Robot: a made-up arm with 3 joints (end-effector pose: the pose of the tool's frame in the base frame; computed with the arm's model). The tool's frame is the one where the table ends.
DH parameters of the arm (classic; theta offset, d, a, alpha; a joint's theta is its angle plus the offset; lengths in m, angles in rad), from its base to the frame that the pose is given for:
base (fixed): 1.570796 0.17 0 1.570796
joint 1: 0 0.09 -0.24 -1.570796
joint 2: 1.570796 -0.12 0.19 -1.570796
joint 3: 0 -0.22 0.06 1.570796
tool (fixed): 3.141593 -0.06 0 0
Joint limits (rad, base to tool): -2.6..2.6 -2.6..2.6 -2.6..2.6
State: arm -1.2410 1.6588 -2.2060
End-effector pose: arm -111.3 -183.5 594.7 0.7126 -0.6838 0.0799 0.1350
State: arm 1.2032 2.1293 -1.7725
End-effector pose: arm 28.9 -154.4 -367.8 -0.3851 -0.0034 0.6685 0.6362
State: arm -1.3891 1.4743 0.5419
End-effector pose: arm -149.3 -276.4 554.7 -0.3184 0.2623 0.6245 0.6633
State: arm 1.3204 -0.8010 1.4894
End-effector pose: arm 154.0 181.4 134.0 0.2065 -0.3172 -0.6092 0.6969
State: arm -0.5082 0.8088 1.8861
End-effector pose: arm -148.1 -226.4 114.7 0.1725 -0.6621 0.4107 0.6027
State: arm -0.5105 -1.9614 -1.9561
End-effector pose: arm 378.4 -123.0 190.9 0.5883 0.3294 -0.5657 0.4748
